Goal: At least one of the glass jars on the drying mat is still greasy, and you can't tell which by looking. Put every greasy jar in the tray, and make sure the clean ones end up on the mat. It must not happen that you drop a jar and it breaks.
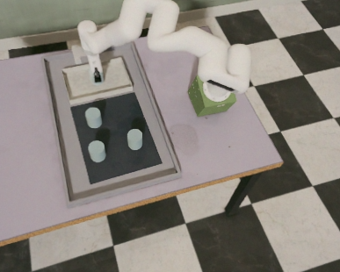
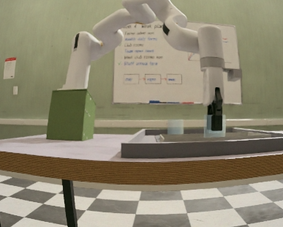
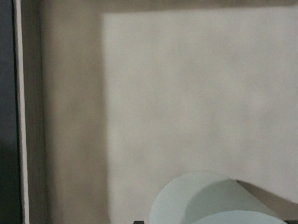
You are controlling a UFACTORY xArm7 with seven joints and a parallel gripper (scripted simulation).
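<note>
Now: hand 50 mm above the pale tray. From my hand the other things lie so: dark drying mat: 320 mm to the left, 60 mm below, 30 mm behind.
</note>
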